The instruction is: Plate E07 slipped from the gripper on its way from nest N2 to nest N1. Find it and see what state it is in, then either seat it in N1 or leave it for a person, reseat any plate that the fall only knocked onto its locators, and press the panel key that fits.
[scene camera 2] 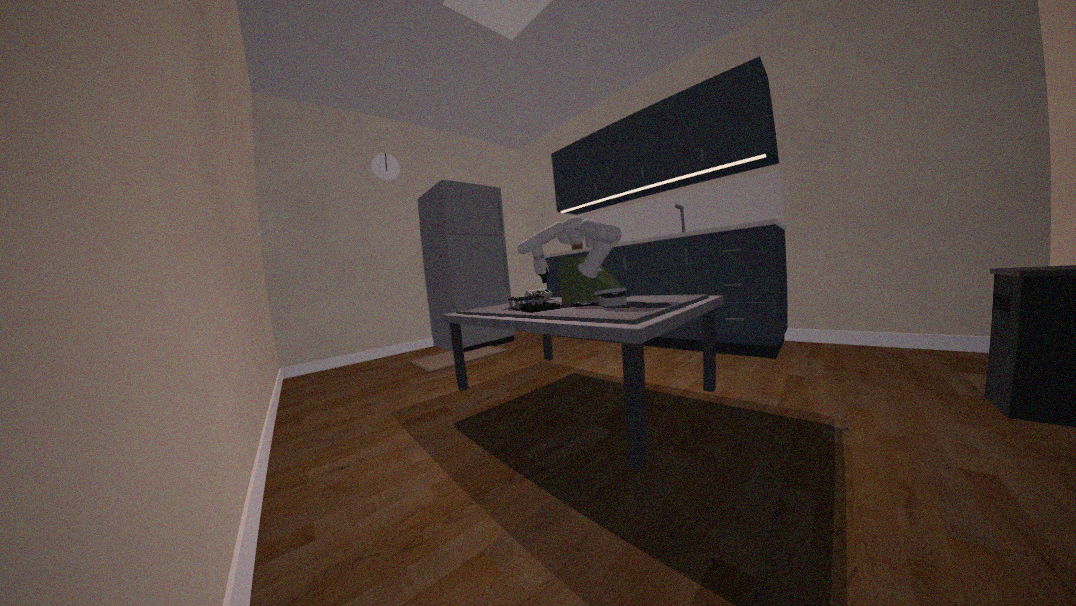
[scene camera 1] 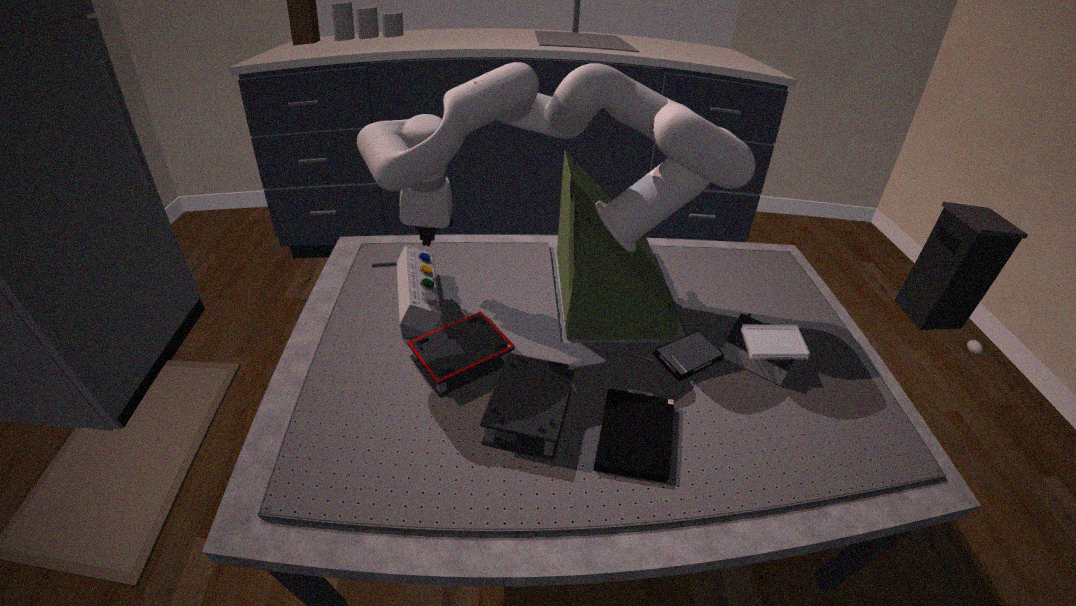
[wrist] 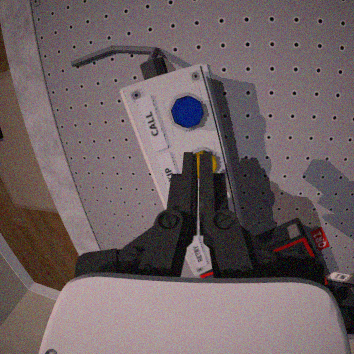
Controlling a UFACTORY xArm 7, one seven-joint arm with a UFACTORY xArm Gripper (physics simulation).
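Places are measured from the arm's base along level axes (x left, y down, z back), in millimetres.
Where they show: gripper, fingertip midpoint: (scene camera 2: 545, 282) (scene camera 1: 427, 241) (wrist: 198, 169); arm's base, link origin: (scene camera 2: 587, 271) (scene camera 1: 614, 227).
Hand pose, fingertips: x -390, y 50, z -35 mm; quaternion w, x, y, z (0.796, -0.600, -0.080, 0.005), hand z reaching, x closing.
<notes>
Each offset is from my fingertips to the top centre of the thing. "spot": to the spot under its first point.
The white key panel @(dx -14, dy +39, dz -56 mm) (scene camera 1: 407, 289) (wrist: 145, 120) stands at the table's left. Its blue key @(dx -19, dy +48, dz +22 mm) (scene camera 1: 424, 257) (wrist: 187, 111) lies beside the label CALL. The yellow key @(dx -2, dy +48, dz -25 mm) (scene camera 1: 426, 269) (wrist: 214, 162) is partly hidden by the fingers in the wrist view; the green key @(dx +16, dy +48, dz -72 mm) (scene camera 1: 427, 283) is hidden there. My gripper (scene camera 1: 426, 242) (wrist: 198, 169) is shut and empty, above the panel. A red-edged dark unit @(dx +117, dy +77, dz -214 mm) (scene camera 1: 463, 344), a dark block-like unit @(dx +259, dy +54, dz -329 mm) (scene camera 1: 529, 398) and a black flat unit @(dx +442, dy +96, dz -357 mm) (scene camera 1: 638, 435) stand on the pegboard. I cannot tell which holds plate E07.
A green wedge-shaped board (scene camera 1: 613, 293) stands near the arm's base. A small dark tray @(dx +563, dy +107, dz -148 mm) (scene camera 1: 688, 353) and a white-topped box @(dx +731, dy +42, dz -157 mm) (scene camera 1: 775, 341) are at the right. A red QR1 label @(spot: dx +187, dy +121, dz -147 mm) (wrist: 319, 238) shows at the right in the wrist view. A grey cable @(spot: dx -115, dy +116, dz +75 mm) (wrist: 112, 49) leaves the panel's far end.
</notes>
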